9 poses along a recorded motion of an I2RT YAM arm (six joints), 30 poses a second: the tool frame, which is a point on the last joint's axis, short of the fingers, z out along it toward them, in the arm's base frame.
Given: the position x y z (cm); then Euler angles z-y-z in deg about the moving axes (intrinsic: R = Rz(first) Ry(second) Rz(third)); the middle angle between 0 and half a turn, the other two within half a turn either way.
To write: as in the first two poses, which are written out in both.
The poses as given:
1: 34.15 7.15 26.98 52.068 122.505 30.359
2: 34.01 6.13 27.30 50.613 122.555 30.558
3: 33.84 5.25 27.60 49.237 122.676 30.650
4: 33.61 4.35 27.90 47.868 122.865 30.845
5: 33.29 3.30 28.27 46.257 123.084 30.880
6: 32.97 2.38 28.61 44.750 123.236 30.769
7: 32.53 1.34 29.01 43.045 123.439 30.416
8: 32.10 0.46 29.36 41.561 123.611 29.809
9: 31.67 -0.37 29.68 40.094 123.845 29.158
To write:
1: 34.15 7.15 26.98 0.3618 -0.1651 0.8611 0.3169
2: 34.01 6.13 27.30 0.3650 -0.1527 0.8636 0.3126
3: 33.84 5.25 27.60 0.3677 -0.1417 0.8659 0.3079
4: 33.61 4.35 27.90 0.3697 -0.1300 0.8686 0.3032
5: 33.29 3.30 28.27 0.3726 -0.1176 0.8713 0.2971
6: 32.97 2.38 28.61 0.3758 -0.1071 0.8733 0.2911
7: 32.53 1.34 29.01 0.3797 -0.0969 0.8753 0.2834
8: 32.10 0.46 29.36 0.3838 -0.0902 0.8767 0.2756
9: 31.67 -0.37 29.68 0.3873 -0.0841 0.8783 0.2674
